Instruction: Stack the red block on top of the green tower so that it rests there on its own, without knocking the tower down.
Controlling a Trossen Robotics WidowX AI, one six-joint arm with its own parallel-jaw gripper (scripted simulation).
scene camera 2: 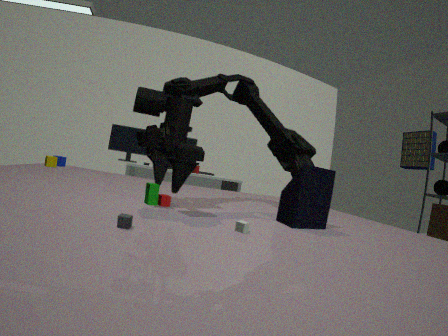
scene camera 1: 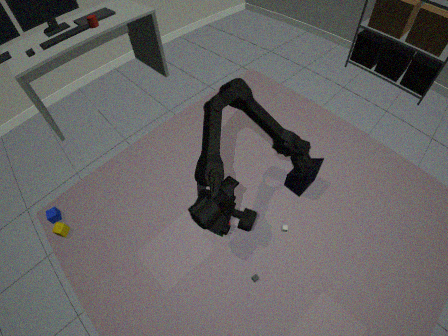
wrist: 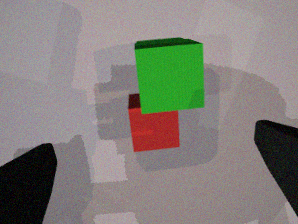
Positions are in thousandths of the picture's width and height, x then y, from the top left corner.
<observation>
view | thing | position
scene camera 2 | my gripper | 369,564
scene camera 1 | my gripper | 503,662
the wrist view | my gripper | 525,636
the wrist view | red block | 525,583
</observation>
